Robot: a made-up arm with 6 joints.
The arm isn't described. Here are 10 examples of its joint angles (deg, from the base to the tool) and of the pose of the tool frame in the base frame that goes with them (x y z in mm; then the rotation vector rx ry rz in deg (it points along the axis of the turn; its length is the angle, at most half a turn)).
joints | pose
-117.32 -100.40 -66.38 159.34 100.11 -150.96 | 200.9 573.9 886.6 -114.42 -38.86 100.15
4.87 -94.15 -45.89 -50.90 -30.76 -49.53 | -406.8 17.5 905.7 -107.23 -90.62 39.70
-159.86 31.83 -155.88 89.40 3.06 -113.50 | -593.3 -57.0 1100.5 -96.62 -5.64 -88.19
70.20 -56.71 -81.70 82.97 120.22 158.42 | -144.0 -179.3 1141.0 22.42 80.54 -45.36
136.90 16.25 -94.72 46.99 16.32 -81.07 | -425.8 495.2 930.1 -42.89 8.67 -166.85
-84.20 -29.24 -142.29 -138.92 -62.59 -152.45 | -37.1 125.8 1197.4 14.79 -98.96 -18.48
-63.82 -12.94 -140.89 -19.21 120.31 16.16 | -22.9 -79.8 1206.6 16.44 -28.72 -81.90
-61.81 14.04 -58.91 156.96 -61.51 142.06 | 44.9 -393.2 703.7 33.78 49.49 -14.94
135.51 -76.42 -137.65 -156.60 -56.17 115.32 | 435.7 -348.1 953.2 -87.82 107.44 -79.98
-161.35 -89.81 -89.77 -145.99 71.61 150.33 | 493.1 319.7 973.2 159.59 20.41 -43.06
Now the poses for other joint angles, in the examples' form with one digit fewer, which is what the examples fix.
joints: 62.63 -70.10 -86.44 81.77 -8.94 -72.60
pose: -96 -367 1120 89.0 -110.0 57.0
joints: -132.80 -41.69 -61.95 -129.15 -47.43 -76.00
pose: -48 -23 988 -44.5 111.7 59.1
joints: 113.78 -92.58 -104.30 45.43 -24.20 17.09
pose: 347 -629 862 -128.1 18.7 2.0
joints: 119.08 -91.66 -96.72 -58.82 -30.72 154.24
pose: 235 -566 889 -102.1 -31.1 -42.9
